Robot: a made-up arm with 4 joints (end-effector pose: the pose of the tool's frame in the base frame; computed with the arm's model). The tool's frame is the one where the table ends.
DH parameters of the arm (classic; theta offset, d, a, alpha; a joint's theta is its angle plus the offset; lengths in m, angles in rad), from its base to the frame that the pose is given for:
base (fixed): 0 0 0 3.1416
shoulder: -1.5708 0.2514 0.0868 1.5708
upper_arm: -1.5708 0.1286 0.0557 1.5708
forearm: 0 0.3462 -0.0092 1.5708
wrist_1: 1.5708 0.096 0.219 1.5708
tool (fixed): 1.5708 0.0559 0 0
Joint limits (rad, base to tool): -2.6..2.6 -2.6..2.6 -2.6..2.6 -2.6..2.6
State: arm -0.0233 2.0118 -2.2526 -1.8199
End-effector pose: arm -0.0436 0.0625 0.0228 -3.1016 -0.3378 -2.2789
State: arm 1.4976 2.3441 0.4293 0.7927
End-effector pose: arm 0.4499 0.0218 0.1480 -1.5040 0.2950 -1.1810
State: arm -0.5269 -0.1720 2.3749 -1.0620
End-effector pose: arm -0.1423 -0.4373 -0.3486 1.8429 -0.7526 -2.4513
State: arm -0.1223 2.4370 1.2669 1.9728
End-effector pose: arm 0.0754 0.3869 -0.1085 0.0636 0.8139 1.2422
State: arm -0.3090 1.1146 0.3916 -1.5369
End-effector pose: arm -0.1800 0.1673 0.1427 -2.6819 -0.1689 0.6640
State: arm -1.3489 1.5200 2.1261 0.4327
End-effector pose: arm -0.2461 -0.0844 0.3246 -1.1649 -0.0432 -2.8076
